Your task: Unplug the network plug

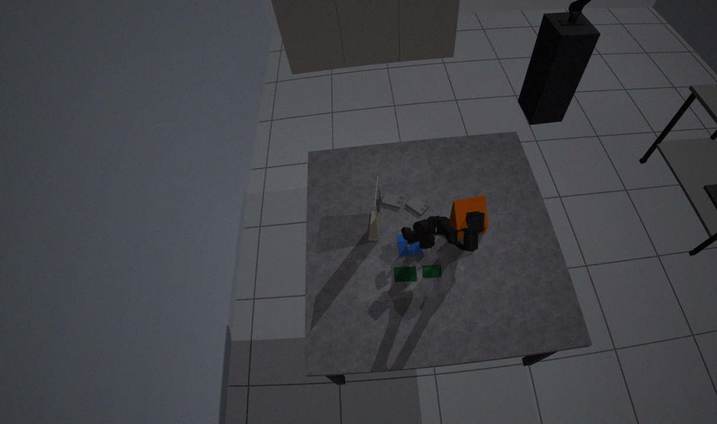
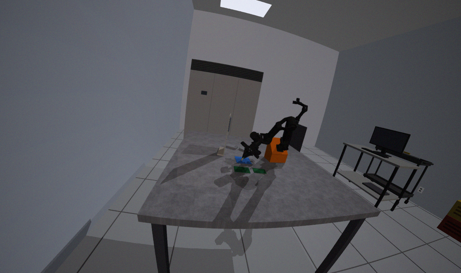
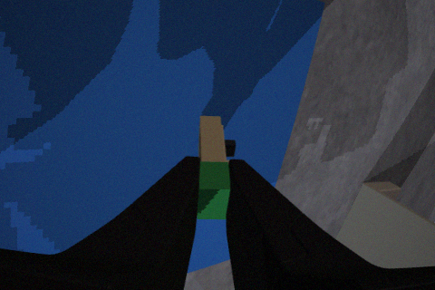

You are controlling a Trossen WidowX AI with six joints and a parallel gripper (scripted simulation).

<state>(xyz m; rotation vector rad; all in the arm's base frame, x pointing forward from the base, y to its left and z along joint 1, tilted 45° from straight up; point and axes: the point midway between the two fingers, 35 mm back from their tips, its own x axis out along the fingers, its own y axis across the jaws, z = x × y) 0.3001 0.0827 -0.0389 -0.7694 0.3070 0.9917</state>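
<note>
My gripper tip is now right at the network plug. From my gripper tip the other things lie so: pale tab 10 mm below, 10 mm ahead; then upright panel 140 mm ahead, 130 mm to the right, 130 mm above; then blue marked square 20 mm below, 10 mm behind.
</note>
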